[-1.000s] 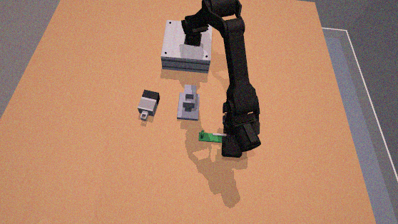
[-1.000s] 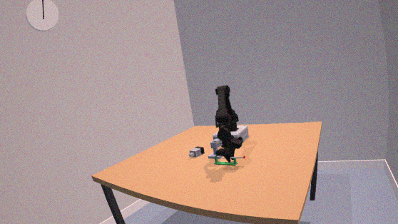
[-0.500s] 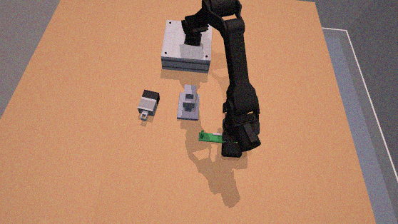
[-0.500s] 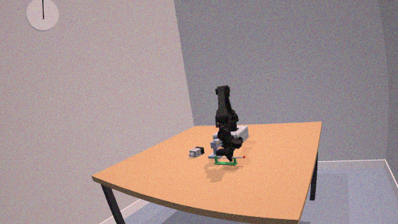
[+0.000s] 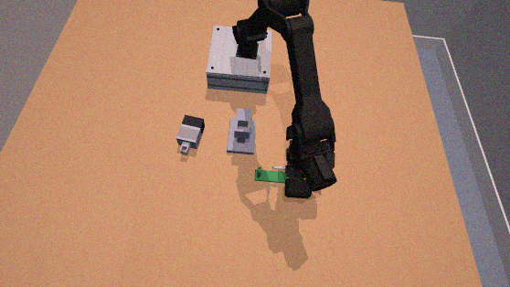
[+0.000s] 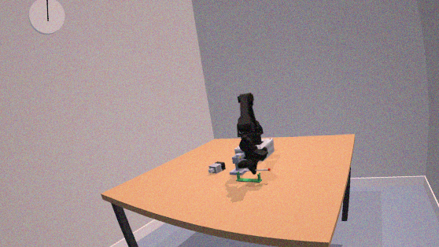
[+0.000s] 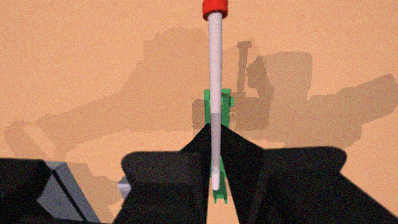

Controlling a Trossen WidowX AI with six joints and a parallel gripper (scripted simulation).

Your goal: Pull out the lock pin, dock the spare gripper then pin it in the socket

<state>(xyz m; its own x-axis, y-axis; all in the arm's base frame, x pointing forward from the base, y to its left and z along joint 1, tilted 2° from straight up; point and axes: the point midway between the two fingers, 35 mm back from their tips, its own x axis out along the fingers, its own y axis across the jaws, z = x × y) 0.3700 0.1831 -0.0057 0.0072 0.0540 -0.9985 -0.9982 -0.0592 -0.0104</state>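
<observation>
Now: the green mount 3 cm to the right of my gripper tip, 1 cm below it and 1 cm ahead of it. Round my gripper tip: spare gripper (31 cm to the right, 7 cm behind, 1 cm below).
</observation>
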